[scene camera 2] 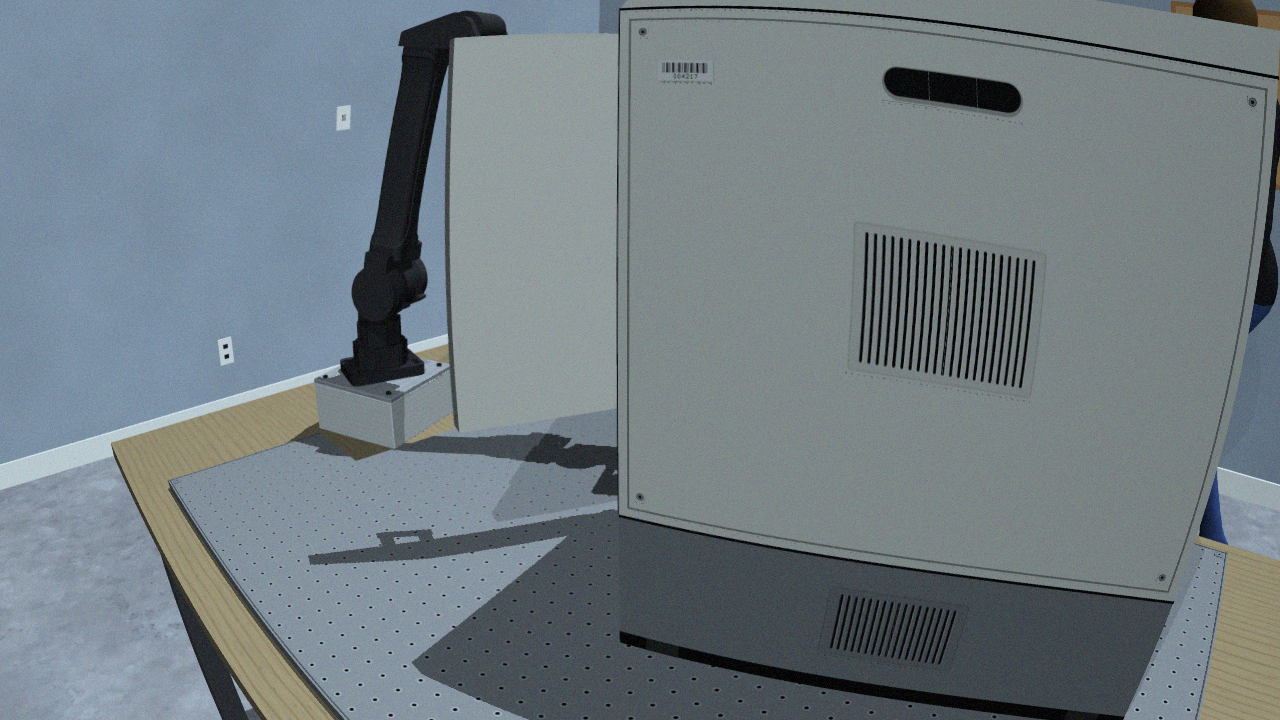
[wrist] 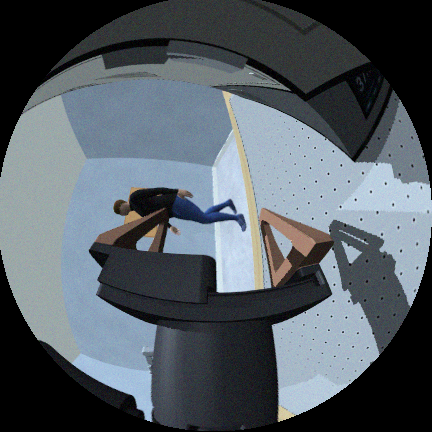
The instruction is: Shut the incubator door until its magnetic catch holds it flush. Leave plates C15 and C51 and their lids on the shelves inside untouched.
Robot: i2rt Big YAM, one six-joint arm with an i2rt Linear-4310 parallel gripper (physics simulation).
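Places are measured from the arm's base along level axes (x left, y ahead, z down), in metres.
Pixels of known places: gripper, between the fingertips: (wrist: pixel 213 212); arm's base, origin of its link: (scene camera 2: pixel 381 371).
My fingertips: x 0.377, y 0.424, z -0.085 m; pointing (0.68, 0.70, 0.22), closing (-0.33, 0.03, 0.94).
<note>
Ahead of a thing's pixels: the offset from my fingertips to its top centre. "*": to the spot under its first point. Level surfaces: height alone.
The incubator (scene camera 2: pixel 742 358) stands with its vented back towards scene camera 2. Its pale door @[* dx -0.344, dy +0.027, dz -0.171 m] (scene camera 2: pixel 537 232) stands wide open, sticking out to the left of the body. In the wrist view a dark part of the incubator @[* dx -0.109, dy +0.064, dz +0.059 m] (wrist: pixel 330 120) fills the upper edge, with display digits at the upper right. My gripper (wrist: pixel 213 212) is open, with its two brown fingers wide apart and no object between them. In the scene view the gripper is hidden behind the door and the incubator. Contact with the door cannot be seen. Plates C15 and C51, their lids and the shelves do not show.
My black arm (scene camera 2: pixel 402 152) rises from a pale block (scene camera 2: pixel 353 416) behind the door and bends over near its top. A perforated board @[dz +0.149 m] (scene camera 2: pixel 259 501) (wrist: pixel 300 175) lies on the wooden table @[dz +0.162 m] (scene camera 2: pixel 143 447), with shadows across it. A person (scene camera 2: pixel 1263 259) (wrist: pixel 192 210) stands beyond the table.
</note>
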